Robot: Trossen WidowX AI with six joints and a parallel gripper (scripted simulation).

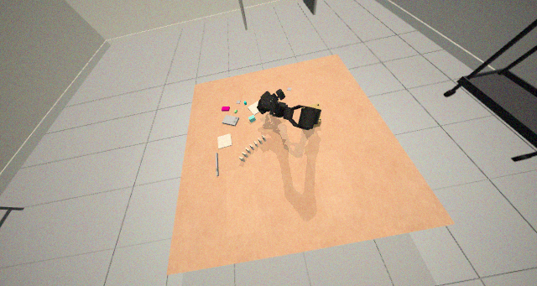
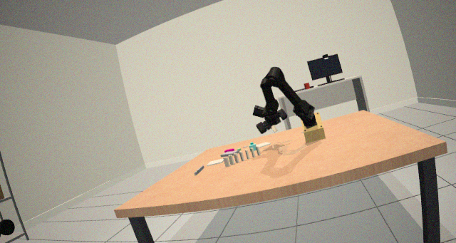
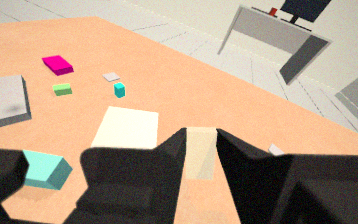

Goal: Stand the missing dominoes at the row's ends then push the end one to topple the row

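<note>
The teal block is 14 cm ahead of my gripper tip, 9 cm below it and 6 cm to the left of it. Also, from my gripper tip: magenta block: 31 cm ahead, 12 cm to the right, 10 cm below; then grey pad: 29 cm ahead, 10 cm below; then green block: 24 cm ahead, 10 cm below, 7 cm to the right.
</note>
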